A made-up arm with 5 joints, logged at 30 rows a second.
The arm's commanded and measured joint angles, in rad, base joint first. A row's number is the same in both.
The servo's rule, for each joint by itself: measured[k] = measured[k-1] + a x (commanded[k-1-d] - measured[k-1]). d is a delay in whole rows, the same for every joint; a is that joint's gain. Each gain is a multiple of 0.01, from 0.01 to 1. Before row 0 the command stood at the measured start. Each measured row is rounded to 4 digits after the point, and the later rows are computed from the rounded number. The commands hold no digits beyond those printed.
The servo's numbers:
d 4
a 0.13 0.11 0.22 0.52 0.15
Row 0, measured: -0.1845, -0.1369, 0.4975, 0.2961, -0.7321
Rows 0 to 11, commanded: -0.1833, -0.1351, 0.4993, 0.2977, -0.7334; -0.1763, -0.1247, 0.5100, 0.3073, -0.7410; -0.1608, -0.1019, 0.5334, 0.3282, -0.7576; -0.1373, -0.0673, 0.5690, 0.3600, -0.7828; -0.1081, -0.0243, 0.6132, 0.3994, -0.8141; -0.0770, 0.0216, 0.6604, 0.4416, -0.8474; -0.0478, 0.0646, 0.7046, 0.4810, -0.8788; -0.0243, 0.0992, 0.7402, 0.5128, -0.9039; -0.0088, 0.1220, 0.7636, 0.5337, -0.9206; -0.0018, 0.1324, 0.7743, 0.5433, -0.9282; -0.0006, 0.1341, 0.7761, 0.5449, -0.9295; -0.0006, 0.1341, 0.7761, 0.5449, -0.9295
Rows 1 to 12, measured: -0.1845, -0.1369, 0.4975, 0.2961, -0.7321; -0.1845, -0.1369, 0.4975, 0.2961, -0.7321; -0.1845, -0.1369, 0.4975, 0.2961, -0.7321; -0.1845, -0.1369, 0.4975, 0.2961, -0.7321; -0.1843, -0.1367, 0.4979, 0.2969, -0.7323; -0.1833, -0.1354, 0.5006, 0.3023, -0.7336; -0.1804, -0.1317, 0.5078, 0.3158, -0.7372; -0.1748, -0.1246, 0.5213, 0.3388, -0.7440; -0.1661, -0.1136, 0.5415, 0.3703, -0.7545; -0.1545, -0.0987, 0.5677, 0.4074, -0.7684; -0.1406, -0.0807, 0.5978, 0.4457, -0.7850; -0.1255, -0.0609, 0.6291, 0.4806, -0.8028
